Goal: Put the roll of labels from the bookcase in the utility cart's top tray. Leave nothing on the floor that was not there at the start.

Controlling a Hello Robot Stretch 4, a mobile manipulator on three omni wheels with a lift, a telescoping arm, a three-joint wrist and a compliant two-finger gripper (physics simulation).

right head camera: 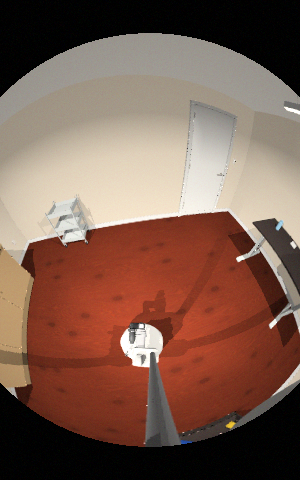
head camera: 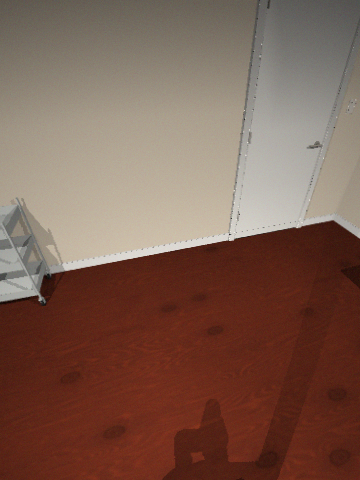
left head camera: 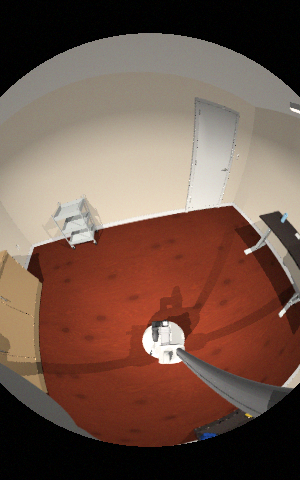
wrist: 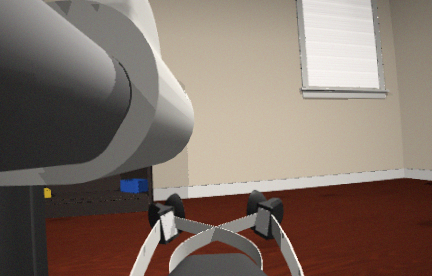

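The utility cart point(head camera: 20, 290) point(left head camera: 70, 209) point(right head camera: 63, 207) is a light grey, three-tier cart by the far wall; it stands at the left in the three head views. The dark bookcase point(left head camera: 225, 425) point(right head camera: 207, 430) point(wrist: 100, 207) shows in part at the bottom of the left and right head views and behind the arm in the wrist view. On it are a blue item point(left head camera: 207, 436) point(wrist: 134, 186) and a yellow item point(left head camera: 248, 415) point(right head camera: 230, 424) point(wrist: 47, 193). I cannot make out the roll of labels. My gripper point(wrist: 215, 207) is open and empty, away from the bookcase and above the floor.
A tan cabinet point(left head camera: 20, 320) point(right head camera: 14, 320) stands at the left. A dark-topped desk point(left head camera: 277, 227) point(right head camera: 270, 232) with light legs and small items stands at the right. A closed door point(head camera: 285, 125) point(left head camera: 215, 155) point(right head camera: 210, 155) is in the far wall. A window point(wrist: 340, 45) shows in the wrist view.
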